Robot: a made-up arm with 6 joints. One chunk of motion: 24 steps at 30 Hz.
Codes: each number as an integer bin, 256 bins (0 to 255) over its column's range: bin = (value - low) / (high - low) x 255, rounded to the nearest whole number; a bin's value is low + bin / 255 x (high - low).
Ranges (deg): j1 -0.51..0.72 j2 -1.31..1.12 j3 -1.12..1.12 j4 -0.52..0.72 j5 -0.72..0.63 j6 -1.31..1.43
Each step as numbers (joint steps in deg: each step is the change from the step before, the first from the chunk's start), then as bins.
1 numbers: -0.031 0.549 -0.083 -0.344 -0.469 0.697
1 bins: 99 195 118 36 47 187
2 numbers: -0.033 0.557 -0.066 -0.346 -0.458 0.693
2 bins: 99 196 120 36 49 186
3 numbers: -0.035 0.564 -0.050 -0.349 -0.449 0.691
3 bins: 98 197 122 35 51 186
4 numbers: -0.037 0.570 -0.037 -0.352 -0.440 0.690
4 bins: 98 197 123 35 53 186
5 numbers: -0.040 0.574 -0.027 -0.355 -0.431 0.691
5 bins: 97 198 124 34 55 186
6 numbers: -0.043 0.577 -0.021 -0.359 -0.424 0.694
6 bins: 97 198 125 33 56 187
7 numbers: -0.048 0.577 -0.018 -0.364 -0.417 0.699
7 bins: 96 198 125 32 57 187
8 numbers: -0.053 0.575 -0.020 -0.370 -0.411 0.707
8 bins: 95 198 125 31 58 188
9 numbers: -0.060 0.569 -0.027 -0.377 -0.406 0.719
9 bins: 93 197 124 29 59 189
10 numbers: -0.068 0.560 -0.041 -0.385 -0.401 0.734
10 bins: 92 196 123 28 60 190
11 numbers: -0.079 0.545 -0.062 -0.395 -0.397 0.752
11 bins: 89 195 120 26 61 192
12 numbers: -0.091 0.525 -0.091 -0.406 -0.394 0.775
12 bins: 87 193 117 23 62 194
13 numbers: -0.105 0.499 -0.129 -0.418 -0.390 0.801
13 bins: 84 190 113 21 62 196
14 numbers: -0.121 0.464 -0.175 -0.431 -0.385 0.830
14 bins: 81 186 108 18 63 199
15 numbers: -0.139 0.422 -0.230 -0.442 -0.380 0.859
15 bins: 77 182 101 16 64 202
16 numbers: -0.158 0.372 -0.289 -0.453 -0.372 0.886
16 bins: 73 177 95 14 66 204
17 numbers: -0.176 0.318 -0.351 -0.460 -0.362 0.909
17 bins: 69 171 88 12 68 207
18 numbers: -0.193 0.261 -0.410 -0.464 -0.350 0.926
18 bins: 66 165 81 12 70 208
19 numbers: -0.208 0.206 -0.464 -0.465 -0.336 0.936
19 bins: 63 159 75 11 73 209
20 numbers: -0.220 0.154 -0.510 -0.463 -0.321 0.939
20 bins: 60 154 69 12 75 209
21 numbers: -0.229 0.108 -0.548 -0.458 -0.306 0.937
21 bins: 58 149 65 13 78 209
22 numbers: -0.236 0.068 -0.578 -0.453 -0.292 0.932
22 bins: 57 145 62 14 81 209
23 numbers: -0.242 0.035 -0.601 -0.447 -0.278 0.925
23 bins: 56 141 59 15 83 208
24 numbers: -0.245 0.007 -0.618 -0.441 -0.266 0.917
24 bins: 55 138 57 16 86 207
